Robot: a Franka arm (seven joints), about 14 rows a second.
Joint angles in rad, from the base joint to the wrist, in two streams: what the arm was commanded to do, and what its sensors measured. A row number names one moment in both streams.
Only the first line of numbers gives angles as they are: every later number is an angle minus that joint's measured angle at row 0.
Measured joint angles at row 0:
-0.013 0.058 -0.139 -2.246 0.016 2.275 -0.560
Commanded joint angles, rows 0 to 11:
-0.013 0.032 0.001 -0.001 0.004 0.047 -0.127
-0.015 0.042 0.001 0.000 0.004 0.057 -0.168
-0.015 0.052 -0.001 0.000 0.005 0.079 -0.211
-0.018 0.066 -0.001 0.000 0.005 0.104 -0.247
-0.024 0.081 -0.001 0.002 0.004 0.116 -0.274
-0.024 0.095 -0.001 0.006 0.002 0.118 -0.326
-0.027 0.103 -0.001 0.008 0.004 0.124 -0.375
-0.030 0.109 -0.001 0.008 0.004 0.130 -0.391
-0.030 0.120 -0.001 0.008 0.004 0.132 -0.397
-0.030 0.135 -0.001 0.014 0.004 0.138 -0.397
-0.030 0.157 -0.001 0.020 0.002 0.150 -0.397
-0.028 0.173 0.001 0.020 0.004 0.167 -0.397
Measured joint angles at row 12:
-0.024 0.130 -0.002 0.001 0.000 0.133 -0.369
